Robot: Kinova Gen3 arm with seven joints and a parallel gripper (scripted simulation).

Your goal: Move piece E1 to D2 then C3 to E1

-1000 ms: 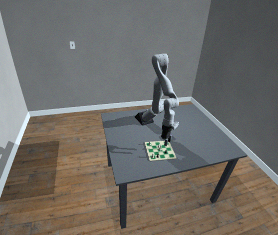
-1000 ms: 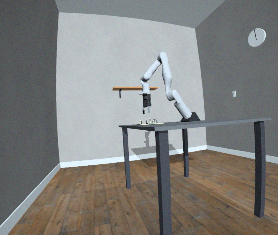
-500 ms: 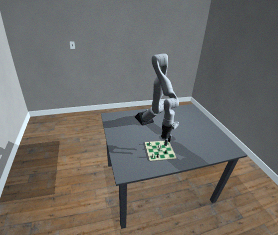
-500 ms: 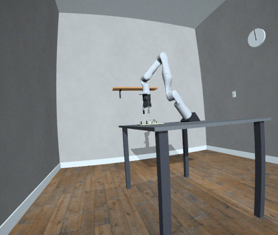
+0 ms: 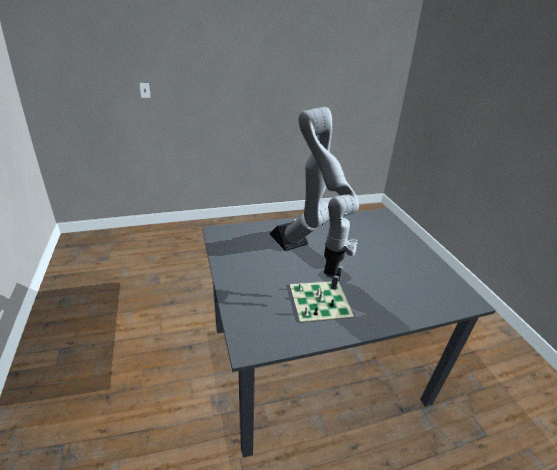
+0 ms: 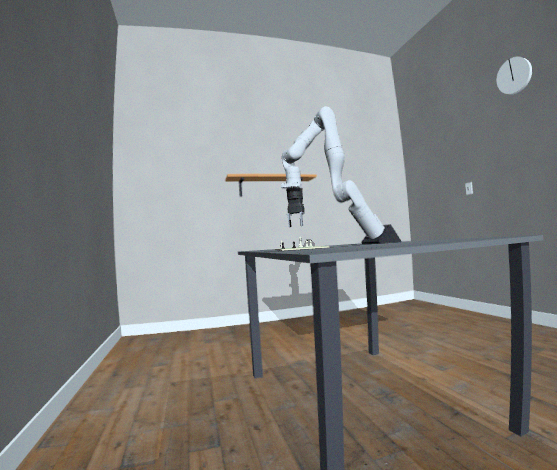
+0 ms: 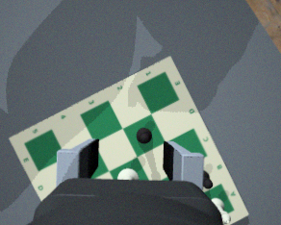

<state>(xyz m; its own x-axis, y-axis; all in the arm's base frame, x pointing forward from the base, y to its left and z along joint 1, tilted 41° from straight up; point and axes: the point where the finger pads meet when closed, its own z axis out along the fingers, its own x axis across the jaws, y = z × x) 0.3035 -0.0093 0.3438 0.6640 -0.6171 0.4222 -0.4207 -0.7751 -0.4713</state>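
Now: hand 9 cm above the white piece, 4 cm to the left of it and 3 cm past it. Round my hand: chessboard (12 cm below, 4 cm to the right, 3 cm behind).
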